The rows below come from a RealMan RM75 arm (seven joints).
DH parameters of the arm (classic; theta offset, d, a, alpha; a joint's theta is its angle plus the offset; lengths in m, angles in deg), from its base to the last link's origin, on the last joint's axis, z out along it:
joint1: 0 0.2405 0 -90
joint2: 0 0 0 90
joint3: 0 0.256 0 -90
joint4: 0 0 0 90
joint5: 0 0.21 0 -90
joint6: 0 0 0 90
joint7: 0 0.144 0 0
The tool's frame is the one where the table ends.
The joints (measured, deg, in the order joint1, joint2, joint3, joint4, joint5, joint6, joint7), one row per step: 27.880 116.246 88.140 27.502 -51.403 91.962 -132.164; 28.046 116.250 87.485 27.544 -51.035 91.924 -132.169; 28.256 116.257 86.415 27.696 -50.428 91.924 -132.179; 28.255 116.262 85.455 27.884 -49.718 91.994 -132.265; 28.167 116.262 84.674 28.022 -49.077 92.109 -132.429; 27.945 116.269 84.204 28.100 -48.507 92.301 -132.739; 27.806 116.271 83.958 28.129 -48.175 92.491 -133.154; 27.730 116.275 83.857 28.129 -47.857 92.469 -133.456; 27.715 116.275 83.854 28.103 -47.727 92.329 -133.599; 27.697 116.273 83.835 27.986 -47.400 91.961 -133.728; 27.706 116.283 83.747 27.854 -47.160 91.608 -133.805
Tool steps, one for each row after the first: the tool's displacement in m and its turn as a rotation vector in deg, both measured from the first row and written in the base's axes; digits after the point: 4 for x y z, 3 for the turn. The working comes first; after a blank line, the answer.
Tool pose at each row, in the base's axes (x y z in m, rotation vector in deg; the steps are taken from these numbers as rounded here): 0.1884 0.2926 -0.0407 -151.497 0.017 77.288; 0.1869 0.2922 -0.0418 -151.863 -0.197 77.496; 0.1845 0.2913 -0.0435 -152.431 -0.614 77.933; 0.1829 0.2900 -0.0445 -152.672 -0.891 78.475; 0.1820 0.2886 -0.0452 -152.745 -1.111 78.969; 0.1819 0.2872 -0.0451 -152.466 -1.293 79.440; 0.1820 0.2863 -0.0450 -152.190 -1.716 79.724; 0.1820 0.2863 -0.0447 -151.815 -1.899 79.805; 0.1822 0.2867 -0.0447 -151.608 -1.904 79.671; 0.1829 0.2878 -0.0447 -151.204 -1.560 79.359; 0.1834 0.2885 -0.0452 -150.999 -1.204 79.026

-0.0015 -0.0004 -0.0011 -0.309 0.000 0.319; -0.0039 -0.0013 -0.0028 -0.809 0.063 0.893; -0.0055 -0.0026 -0.0038 -1.128 0.295 1.286; -0.0064 -0.0040 -0.0045 -1.312 0.551 1.568; -0.0065 -0.0054 -0.0044 -1.216 0.903 1.690; -0.0064 -0.0063 -0.0043 -0.981 1.130 1.910; -0.0064 -0.0063 -0.0040 -0.658 1.282 1.899; -0.0062 -0.0059 -0.0040 -0.437 1.267 1.791; -0.0055 -0.0048 -0.0040 -0.092 1.227 1.355; -0.0050 -0.0041 -0.0045 0.098 1.114 0.981
